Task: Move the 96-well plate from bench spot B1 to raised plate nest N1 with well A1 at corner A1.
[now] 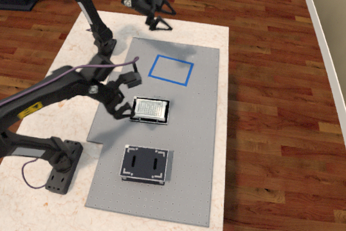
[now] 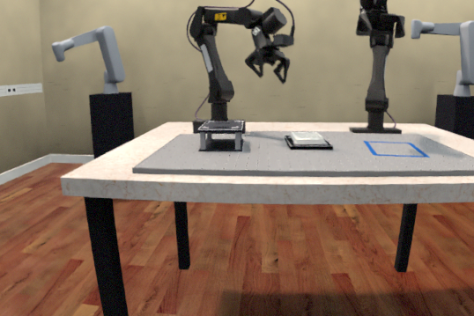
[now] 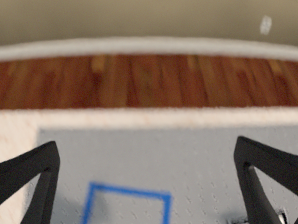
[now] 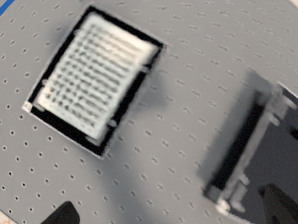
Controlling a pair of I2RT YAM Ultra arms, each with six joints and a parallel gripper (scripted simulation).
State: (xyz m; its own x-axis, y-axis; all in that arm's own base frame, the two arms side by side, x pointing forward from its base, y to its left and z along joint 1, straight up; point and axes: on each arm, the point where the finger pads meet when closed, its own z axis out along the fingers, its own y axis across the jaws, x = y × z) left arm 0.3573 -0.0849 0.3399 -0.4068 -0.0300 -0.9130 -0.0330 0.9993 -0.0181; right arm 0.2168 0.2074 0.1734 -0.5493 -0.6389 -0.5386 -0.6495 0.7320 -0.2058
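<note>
My right gripper is now 60 mm short of the white 96-well plate, 100 mm to the right of it and 180 mm above it. The rest, counted from my right hand: A1 mark (100 mm to the right, 140 mm below).
</note>
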